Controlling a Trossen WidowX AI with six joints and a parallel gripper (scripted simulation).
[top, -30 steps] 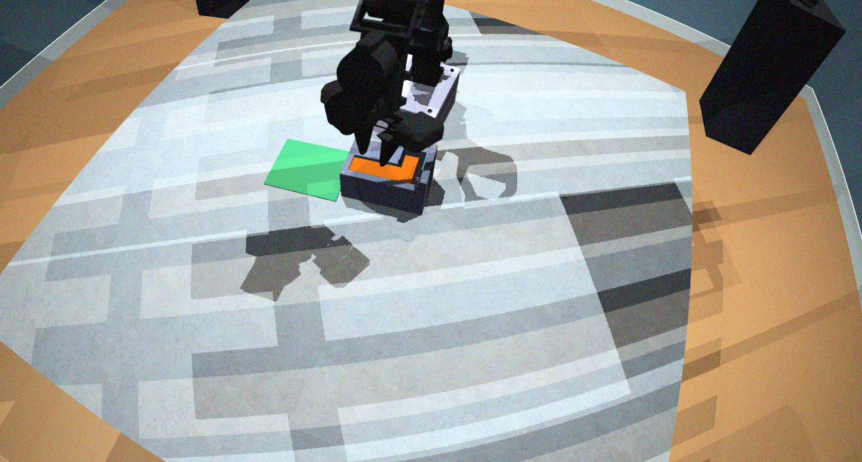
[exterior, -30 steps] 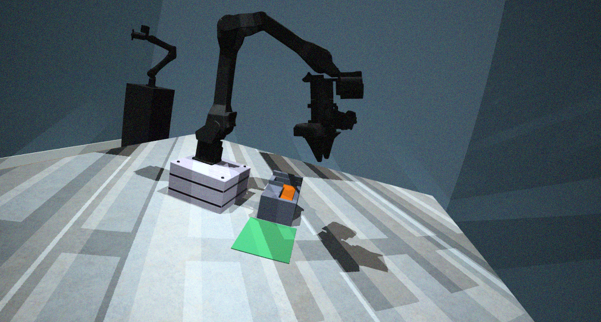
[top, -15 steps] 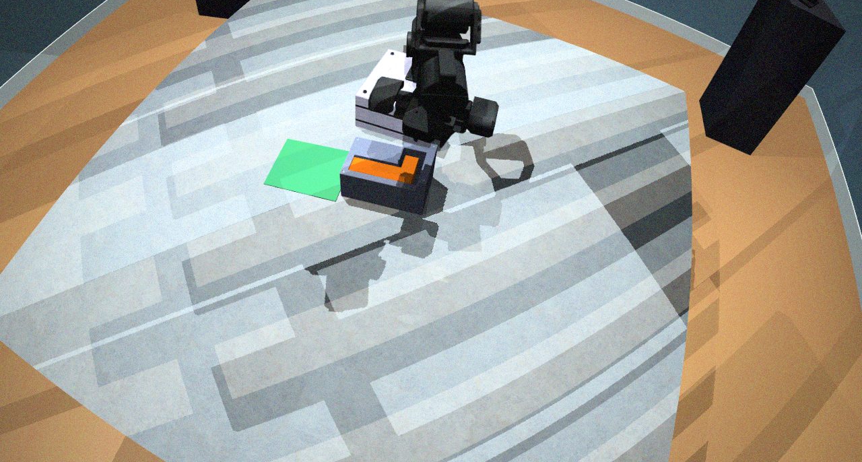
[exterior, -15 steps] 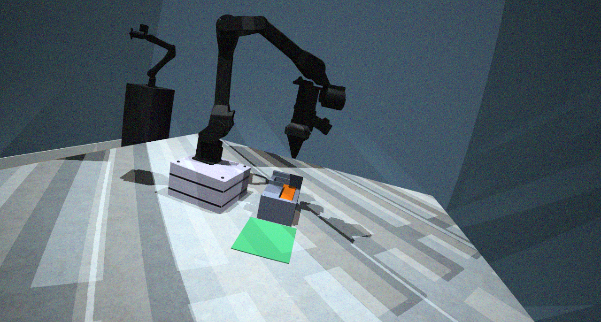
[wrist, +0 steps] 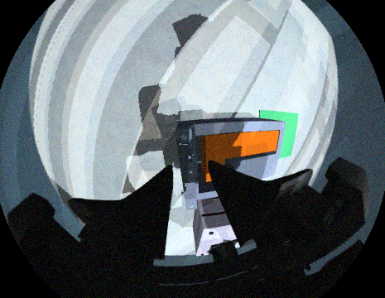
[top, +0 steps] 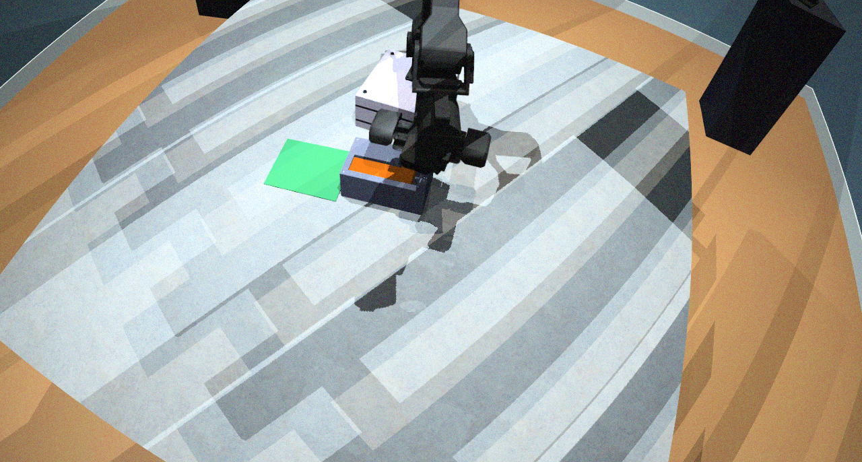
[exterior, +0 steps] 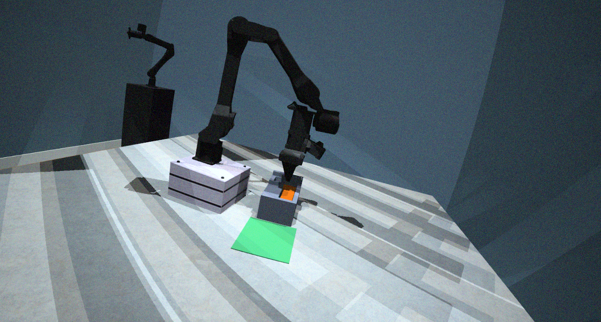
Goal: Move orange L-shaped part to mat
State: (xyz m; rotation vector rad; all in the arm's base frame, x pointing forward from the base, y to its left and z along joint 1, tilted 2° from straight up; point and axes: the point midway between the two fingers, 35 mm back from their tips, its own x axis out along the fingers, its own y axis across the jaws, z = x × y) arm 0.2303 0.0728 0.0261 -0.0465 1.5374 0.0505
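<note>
Right now my gripper tip is 6 cm to the left of the orange L-shaped part and 3 cm above it. Round my gripper tip: green mat 1 cm ahead, 22 cm to the right, 9 cm below.
</note>
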